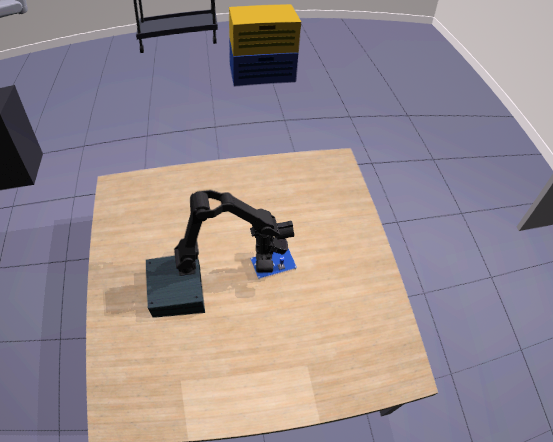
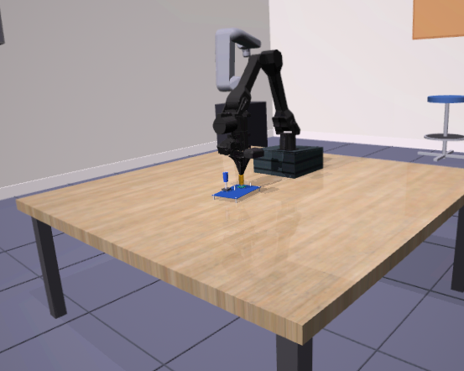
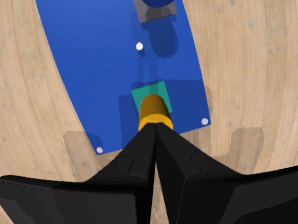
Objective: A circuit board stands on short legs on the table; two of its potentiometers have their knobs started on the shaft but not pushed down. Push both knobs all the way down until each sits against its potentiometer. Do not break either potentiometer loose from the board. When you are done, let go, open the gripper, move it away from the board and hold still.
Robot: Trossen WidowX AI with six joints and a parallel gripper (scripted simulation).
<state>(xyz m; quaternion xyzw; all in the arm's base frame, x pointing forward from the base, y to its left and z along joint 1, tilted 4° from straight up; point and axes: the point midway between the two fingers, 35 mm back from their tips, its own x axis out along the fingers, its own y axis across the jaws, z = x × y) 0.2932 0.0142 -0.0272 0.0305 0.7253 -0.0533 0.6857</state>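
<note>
My gripper tip is 2 cm above the orange knob. Also, from my gripper tip: blue knob 7 cm ahead, 1 cm to the right, 1 cm above.
</note>
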